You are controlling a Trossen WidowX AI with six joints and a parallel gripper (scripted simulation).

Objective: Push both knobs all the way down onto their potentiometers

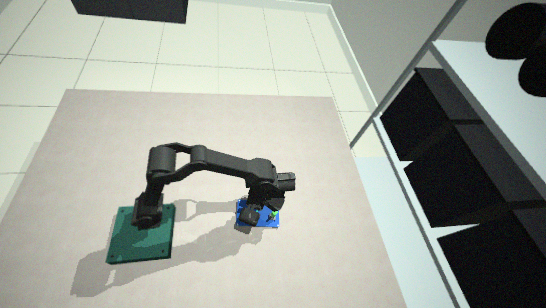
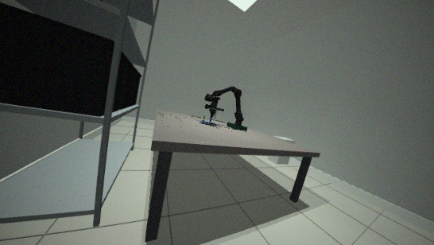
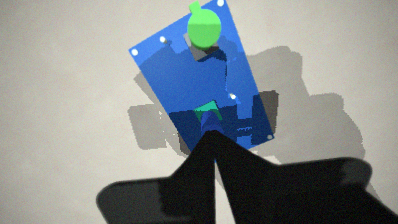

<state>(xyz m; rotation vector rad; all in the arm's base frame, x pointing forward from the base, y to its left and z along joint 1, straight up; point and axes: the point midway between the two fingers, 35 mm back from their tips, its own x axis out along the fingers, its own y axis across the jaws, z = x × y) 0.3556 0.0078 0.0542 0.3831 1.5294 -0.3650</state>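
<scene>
The blue knob lies 2 cm below my gripper tip. Also, from my gripper tip: green knob 6 cm ahead, 3 cm to the right.
</scene>
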